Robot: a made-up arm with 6 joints.
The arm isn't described. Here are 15 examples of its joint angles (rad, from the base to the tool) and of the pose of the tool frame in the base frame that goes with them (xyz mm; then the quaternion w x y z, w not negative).
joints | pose
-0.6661 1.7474 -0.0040 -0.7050 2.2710 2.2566 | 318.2 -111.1 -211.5 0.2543 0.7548 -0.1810 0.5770
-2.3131 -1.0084 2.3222 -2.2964 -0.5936 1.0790 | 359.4 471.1 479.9 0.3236 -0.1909 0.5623 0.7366
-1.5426 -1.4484 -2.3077 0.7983 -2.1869 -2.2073 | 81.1 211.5 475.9 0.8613 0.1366 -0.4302 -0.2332
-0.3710 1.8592 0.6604 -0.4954 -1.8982 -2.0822 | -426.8 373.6 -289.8 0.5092 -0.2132 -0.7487 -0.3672
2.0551 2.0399 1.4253 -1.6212 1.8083 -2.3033 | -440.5 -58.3 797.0 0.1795 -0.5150 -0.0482 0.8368
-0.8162 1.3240 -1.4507 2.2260 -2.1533 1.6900 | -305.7 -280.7 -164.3 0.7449 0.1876 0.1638 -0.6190
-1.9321 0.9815 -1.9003 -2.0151 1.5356 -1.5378 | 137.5 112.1 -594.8 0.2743 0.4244 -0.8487 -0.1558
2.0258 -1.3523 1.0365 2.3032 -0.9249 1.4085 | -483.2 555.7 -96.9 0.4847 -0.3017 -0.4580 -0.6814
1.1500 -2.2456 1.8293 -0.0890 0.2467 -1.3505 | -367.8 779.1 286.3 0.5320 0.0602 -0.4460 -0.7172
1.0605 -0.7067 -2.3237 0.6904 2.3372 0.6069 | -378.8 383.4 -600.8 0.2408 -0.4533 -0.6125 -0.6012
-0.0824 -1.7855 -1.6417 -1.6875 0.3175 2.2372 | 102.5 -385.7 36.4 0.4145 0.1900 0.5774 -0.6773
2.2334 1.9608 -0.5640 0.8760 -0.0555 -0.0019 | 437.7 575.9 354.6 0.4144 -0.5542 0.7218 0.0101
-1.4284 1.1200 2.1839 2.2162 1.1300 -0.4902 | 257.1 -859.0 -396.0 0.3484 0.1281 -0.7325 0.5707
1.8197 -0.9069 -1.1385 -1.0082 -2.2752 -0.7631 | -624.0 176.9 -30.1 0.3156 0.6812 -0.4250 -0.5058
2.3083 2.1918 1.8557 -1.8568 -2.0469 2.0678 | 111.2 -47.1 133.2 0.2389 0.2642 0.9312 0.0769
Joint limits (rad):
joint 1: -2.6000..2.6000
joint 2: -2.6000..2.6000
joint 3: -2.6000..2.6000
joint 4: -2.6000..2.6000
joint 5: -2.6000..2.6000
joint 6: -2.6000..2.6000
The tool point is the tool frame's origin. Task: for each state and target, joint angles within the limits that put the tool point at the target. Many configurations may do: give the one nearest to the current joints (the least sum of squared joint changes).
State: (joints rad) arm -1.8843 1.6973 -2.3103 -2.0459 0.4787 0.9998
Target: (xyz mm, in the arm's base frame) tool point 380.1 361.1 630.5
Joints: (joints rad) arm -2.4750 2.0097 -2.5762 -1.7931 0.2509 0.9222
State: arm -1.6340 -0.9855 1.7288 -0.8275 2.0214 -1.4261
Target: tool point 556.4 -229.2 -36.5
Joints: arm -1.5931 -1.0193 2.2312 -1.4205 2.4021 -1.5314
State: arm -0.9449 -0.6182 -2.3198 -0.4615 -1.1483 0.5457
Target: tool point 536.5 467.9 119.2
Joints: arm -0.9211 -1.1276 -2.6000 -0.9206 -1.7369 0.4657
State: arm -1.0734 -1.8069 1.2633 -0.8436 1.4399 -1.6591
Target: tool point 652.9 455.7 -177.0
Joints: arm -1.3366 -1.7278 1.5699 -1.2858 1.5450 -1.6705
